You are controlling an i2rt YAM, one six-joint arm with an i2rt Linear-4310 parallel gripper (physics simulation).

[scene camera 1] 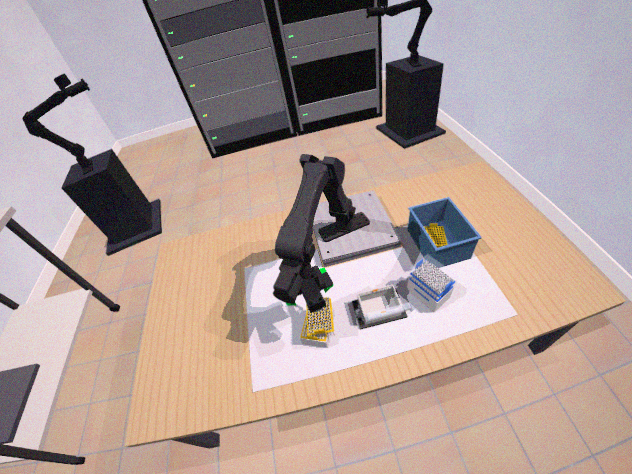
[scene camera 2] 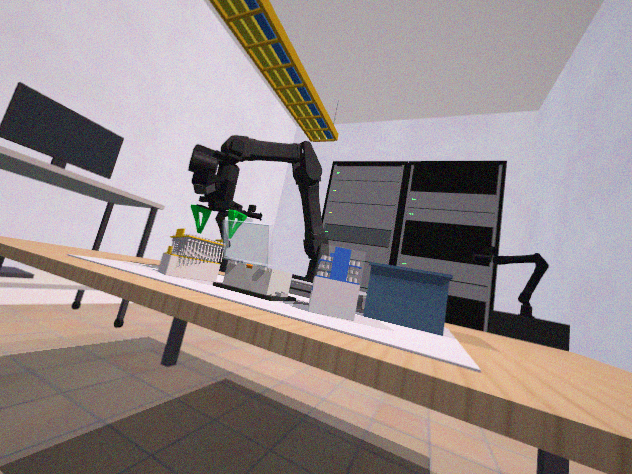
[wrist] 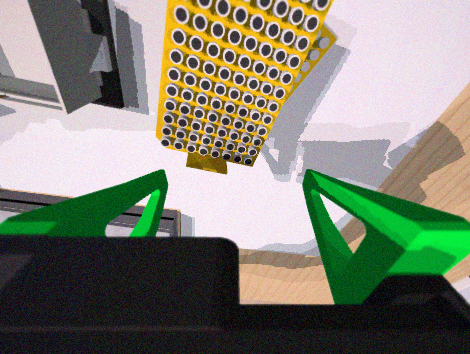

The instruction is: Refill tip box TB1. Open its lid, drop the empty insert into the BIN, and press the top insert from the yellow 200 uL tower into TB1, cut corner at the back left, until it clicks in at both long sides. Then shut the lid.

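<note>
My gripper [scene camera 1: 307, 287] [scene camera 2: 215, 234] [wrist: 235, 177] is open and empty, above and behind the yellow tower. The tower's top insert [scene camera 1: 320, 317] [scene camera 2: 198, 247] [wrist: 220, 82], full of tips, lies askew and raised over another yellow insert [scene camera 2: 173, 256] [wrist: 327, 46] on the white tower base [scene camera 2: 187, 270]. TB1 [scene camera 1: 385, 315] [scene camera 2: 247, 278] [wrist: 65, 50] stands beside the tower; its clear lid [scene camera 2: 248, 243] is upright and open, and no insert shows inside. A yellow insert [scene camera 1: 435, 234] without visible tips lies in the blue BIN [scene camera 1: 455, 252] [scene camera 2: 405, 300].
A tower with blue inserts [scene camera 1: 432, 279] [scene camera 2: 334, 298] stands between TB1 and the BIN. The arm's base plate [scene camera 1: 357, 247] is behind the white mat [scene camera 1: 285, 375] [scene camera 2: 433, 348] on the wooden table [scene camera 1: 183, 377] [scene camera 2: 587, 403].
</note>
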